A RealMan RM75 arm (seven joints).
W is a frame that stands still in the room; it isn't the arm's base.
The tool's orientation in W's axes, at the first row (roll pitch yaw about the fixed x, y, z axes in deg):
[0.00 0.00 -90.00]
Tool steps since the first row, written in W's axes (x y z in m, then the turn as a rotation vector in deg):
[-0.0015 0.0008 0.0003 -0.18 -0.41 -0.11]
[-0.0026 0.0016 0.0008 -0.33 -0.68 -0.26]
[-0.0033 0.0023 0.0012 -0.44 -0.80 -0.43]
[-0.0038 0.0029 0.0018 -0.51 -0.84 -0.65]
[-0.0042 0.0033 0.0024 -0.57 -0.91 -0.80]
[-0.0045 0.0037 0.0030 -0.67 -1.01 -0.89]
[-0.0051 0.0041 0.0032 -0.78 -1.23 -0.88]
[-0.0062 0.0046 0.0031 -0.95 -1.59 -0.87]
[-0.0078 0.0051 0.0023 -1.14 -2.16 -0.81]
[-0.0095 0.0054 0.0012 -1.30 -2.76 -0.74]
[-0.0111 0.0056 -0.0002 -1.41 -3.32 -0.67]
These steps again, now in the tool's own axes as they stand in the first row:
[-0.0008 -0.0015 0.0003 0.41 -0.18 -0.11]
[-0.0016 -0.0026 0.0008 0.68 -0.33 -0.26]
[-0.0023 -0.0033 0.0012 0.80 -0.44 -0.43]
[-0.0029 -0.0038 0.0018 0.84 -0.51 -0.65]
[-0.0033 -0.0042 0.0024 0.91 -0.57 -0.80]
[-0.0037 -0.0045 0.0030 1.01 -0.67 -0.89]
[-0.0041 -0.0051 0.0032 1.23 -0.78 -0.88]
[-0.0046 -0.0062 0.0031 1.59 -0.95 -0.87]
[-0.0051 -0.0078 0.0023 2.16 -1.14 -0.81]
[-0.0054 -0.0095 0.0012 2.76 -1.30 -0.74]
[-0.0056 -0.0111 -0.0002 3.32 -1.41 -0.67]

